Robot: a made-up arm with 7 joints. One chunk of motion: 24 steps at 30 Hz.
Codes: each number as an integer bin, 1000 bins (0 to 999) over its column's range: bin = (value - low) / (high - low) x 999, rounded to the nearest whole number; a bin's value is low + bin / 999 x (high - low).
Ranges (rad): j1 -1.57..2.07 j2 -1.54..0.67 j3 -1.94..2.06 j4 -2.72..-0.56 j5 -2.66..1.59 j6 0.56..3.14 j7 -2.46..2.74
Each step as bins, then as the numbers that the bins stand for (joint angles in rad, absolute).
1 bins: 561 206 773 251 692 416 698
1 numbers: 0.4741 -1.0843 1.1551 -2.1773 0.2839 1.6344 1.1732
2 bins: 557 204 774 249 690 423 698
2 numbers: 0.4595 -1.0887 1.1591 -2.1816 0.2754 1.6524 1.1732
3 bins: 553 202 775 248 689 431 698
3 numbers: 0.4449 -1.0931 1.1631 -2.1838 0.2712 1.6731 1.1732
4 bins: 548 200 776 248 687 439 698
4 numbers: 0.4267 -1.0976 1.1671 -2.1838 0.2627 1.6938 1.1732
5 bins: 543 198 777 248 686 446 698
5 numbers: 0.4085 -1.1020 1.1711 -2.1838 0.2584 1.7118 1.1732
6 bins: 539 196 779 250 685 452 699
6 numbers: 0.3939 -1.1064 1.1791 -2.1795 0.2542 1.7273 1.1784
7 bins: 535 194 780 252 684 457 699
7 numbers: 0.3793 -1.1108 1.1831 -2.1751 0.2499 1.7402 1.1784
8 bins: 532 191 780 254 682 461 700
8 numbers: 0.3684 -1.1175 1.1831 -2.1708 0.2414 1.7506 1.1836
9 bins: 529 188 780 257 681 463 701
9 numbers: 0.3575 -1.1241 1.1831 -2.1643 0.2371 1.7557 1.1888
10 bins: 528 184 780 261 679 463 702
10 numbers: 0.3538 -1.1330 1.1831 -2.1557 0.2286 1.7557 1.1941
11 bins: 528 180 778 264 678 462 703
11 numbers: 0.3538 -1.1418 1.1751 -2.1492 0.2244 1.7532 1.1993
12 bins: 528 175 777 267 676 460 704
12 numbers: 0.3538 -1.1529 1.1711 -2.1427 0.2159 1.7480 1.2045
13 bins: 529 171 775 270 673 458 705
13 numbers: 0.3575 -1.1617 1.1631 -2.1362 0.2031 1.7428 1.2097
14 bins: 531 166 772 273 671 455 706
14 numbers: 0.3648 -1.1728 1.1511 -2.1297 0.1946 1.7351 1.2149
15 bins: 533 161 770 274 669 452 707
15 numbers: 0.3721 -1.1838 1.1431 -2.1276 0.1861 1.7273 1.2201
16 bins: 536 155 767 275 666 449 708
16 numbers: 0.3830 -1.1971 1.1311 -2.1254 0.1733 1.7196 1.2253
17 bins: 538 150 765 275 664 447 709
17 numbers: 0.3903 -1.2082 1.1231 -2.1254 0.1648 1.7144 1.2305
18 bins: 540 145 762 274 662 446 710
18 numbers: 0.3976 -1.2192 1.1111 -2.1276 0.1563 1.7118 1.2357
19 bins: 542 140 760 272 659 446 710
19 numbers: 0.4049 -1.2303 1.1030 -2.1319 0.1436 1.7118 1.2357
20 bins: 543 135 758 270 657 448 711
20 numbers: 0.4085 -1.2414 1.0950 -2.1362 0.1350 1.7170 1.2409
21 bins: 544 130 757 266 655 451 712
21 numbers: 0.4121 -1.2524 1.0910 -2.1449 0.1265 1.7247 1.2461
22 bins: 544 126 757 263 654 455 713
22 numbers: 0.4121 -1.2613 1.0910 -2.1514 0.1223 1.7351 1.2513
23 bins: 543 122 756 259 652 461 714
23 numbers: 0.4085 -1.2701 1.0870 -2.1600 0.1138 1.7506 1.2565
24 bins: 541 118 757 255 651 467 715
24 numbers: 0.4012 -1.2790 1.0910 -2.1686 0.1095 1.7661 1.2617
